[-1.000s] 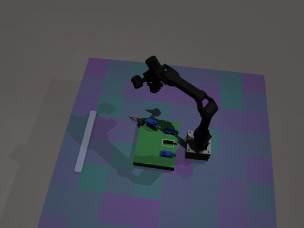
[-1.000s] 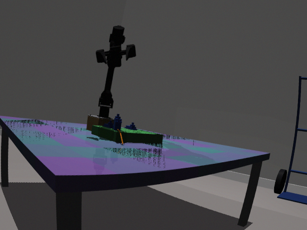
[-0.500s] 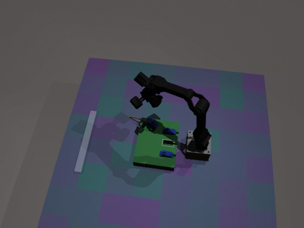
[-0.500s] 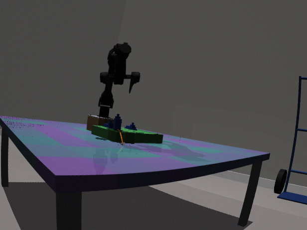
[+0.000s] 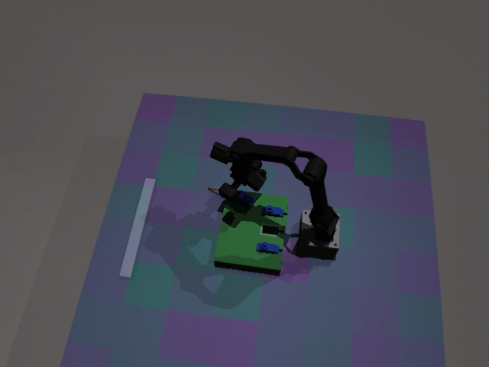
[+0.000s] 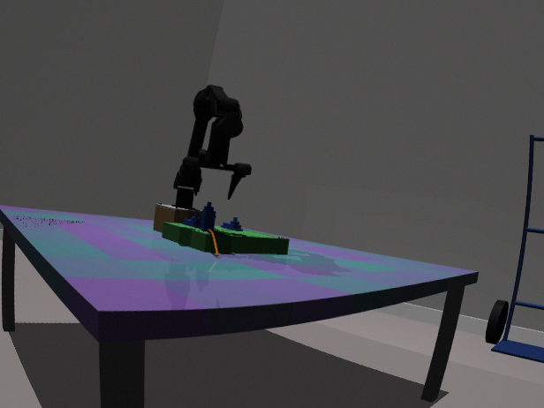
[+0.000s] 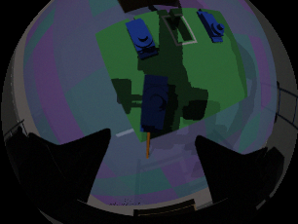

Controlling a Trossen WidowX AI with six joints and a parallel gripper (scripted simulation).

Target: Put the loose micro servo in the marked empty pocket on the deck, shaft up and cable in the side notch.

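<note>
Right now my gripper tip is 20 mm past the green deck, 100 mm to the right of it and 120 mm above it.
</note>
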